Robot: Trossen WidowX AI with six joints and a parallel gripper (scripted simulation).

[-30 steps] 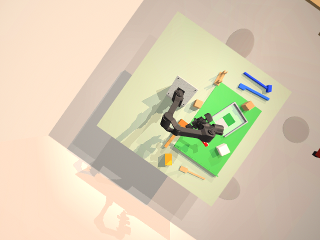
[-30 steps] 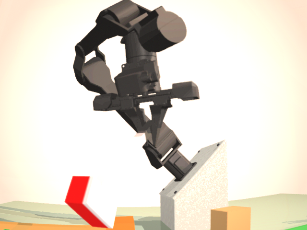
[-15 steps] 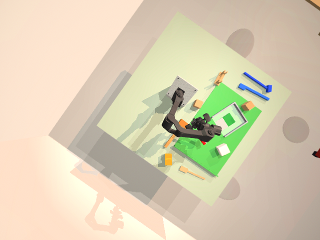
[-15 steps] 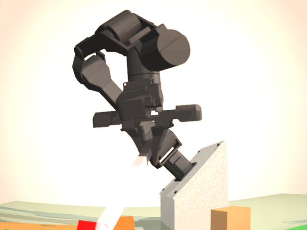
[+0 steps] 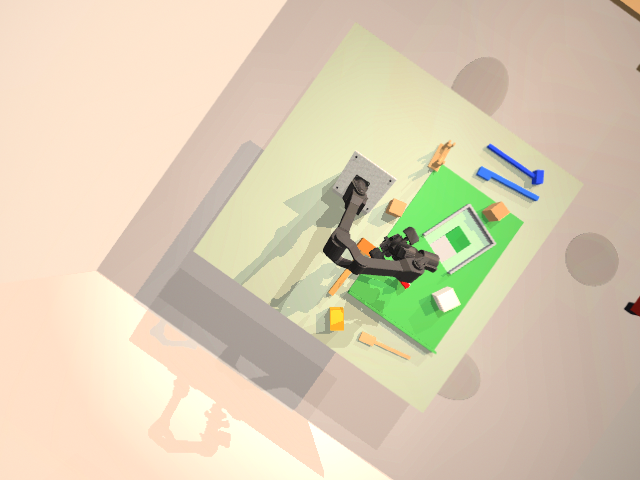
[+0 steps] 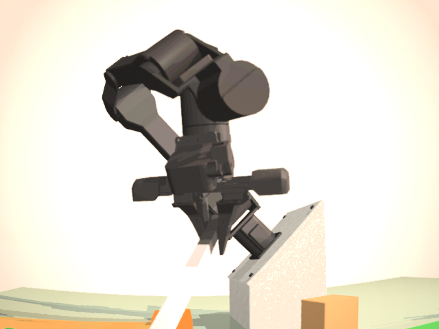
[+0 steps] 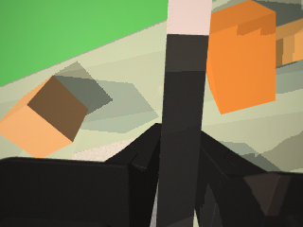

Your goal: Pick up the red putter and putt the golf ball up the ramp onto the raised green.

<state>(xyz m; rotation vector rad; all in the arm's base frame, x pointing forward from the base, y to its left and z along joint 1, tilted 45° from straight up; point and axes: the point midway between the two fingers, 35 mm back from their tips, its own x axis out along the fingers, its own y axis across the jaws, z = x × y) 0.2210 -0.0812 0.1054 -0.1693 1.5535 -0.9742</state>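
Now: the red putter 100 mm ahead of my gripper tip, 40 mm to the right of it and 30 mm below it. Round my gripper tip: white golf ball: 200 mm ahead, 30 mm to the right, 110 mm below; yellow block: 40 mm ahead, 390 mm to the right, 110 mm below; green mat: 270 mm ahead, 90 mm to the left, 130 mm below.
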